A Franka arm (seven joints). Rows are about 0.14 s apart.
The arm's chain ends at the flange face. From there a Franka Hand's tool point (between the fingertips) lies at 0.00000 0.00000 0.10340 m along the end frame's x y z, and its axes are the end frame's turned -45 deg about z.
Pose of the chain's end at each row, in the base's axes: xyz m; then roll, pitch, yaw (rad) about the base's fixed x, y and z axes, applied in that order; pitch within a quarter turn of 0, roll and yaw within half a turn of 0:
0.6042, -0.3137, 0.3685, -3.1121, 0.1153, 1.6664
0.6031, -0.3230, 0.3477, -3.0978, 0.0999, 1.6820
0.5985, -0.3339, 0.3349, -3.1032, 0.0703, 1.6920
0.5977, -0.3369, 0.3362, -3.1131, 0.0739, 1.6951
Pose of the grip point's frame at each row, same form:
0.6023, -0.3258, 0.2658, -3.0392, 0.0607, 2.4532
0.5997, -0.3337, 0.2449, -3.0400, 0.0397, 2.4672
0.5954, -0.3416, 0.2318, -3.0648, 0.0226, 2.4769
0.5957, -0.3448, 0.2331, -3.0692, 0.0321, 2.4806

